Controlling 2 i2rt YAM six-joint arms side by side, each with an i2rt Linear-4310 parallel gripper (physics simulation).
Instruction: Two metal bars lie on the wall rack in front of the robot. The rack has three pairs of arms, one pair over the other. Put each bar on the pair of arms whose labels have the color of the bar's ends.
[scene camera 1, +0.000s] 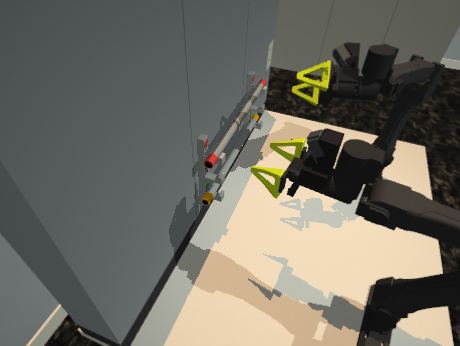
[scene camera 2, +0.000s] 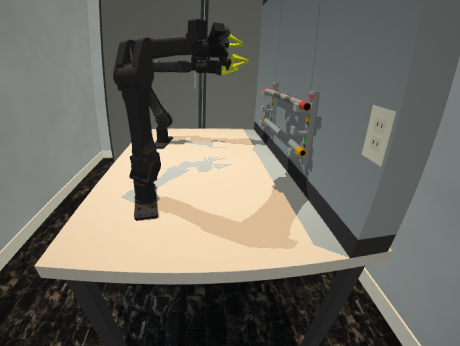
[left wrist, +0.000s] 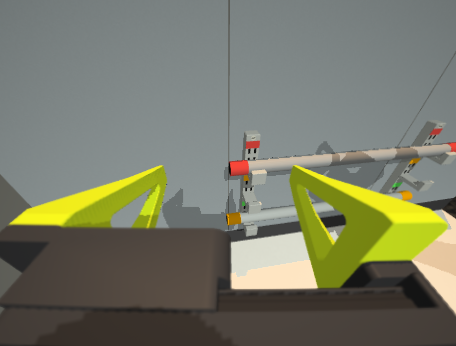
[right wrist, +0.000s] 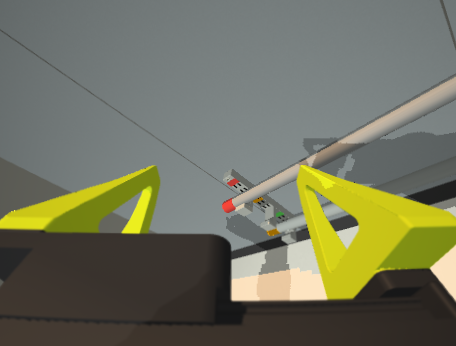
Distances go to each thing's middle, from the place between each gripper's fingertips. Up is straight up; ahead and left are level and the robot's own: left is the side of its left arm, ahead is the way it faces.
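Scene:
Orange-ended bar (left wrist: 281, 212): 25 cm below my left hand, 13 cm ahead, 28 cm to the right. Left hand: 12 cm short of the red-ended bar (scene camera 1: 218, 149), 10 cm above it, 28 cm to the left of it.
Orange-ended bar from my right hand: 16 cm ahead, 4 cm to the right, 31 cm below. Red-ended bar from my right hand: 15 cm ahead, 4 cm to the right, 16 cm below.

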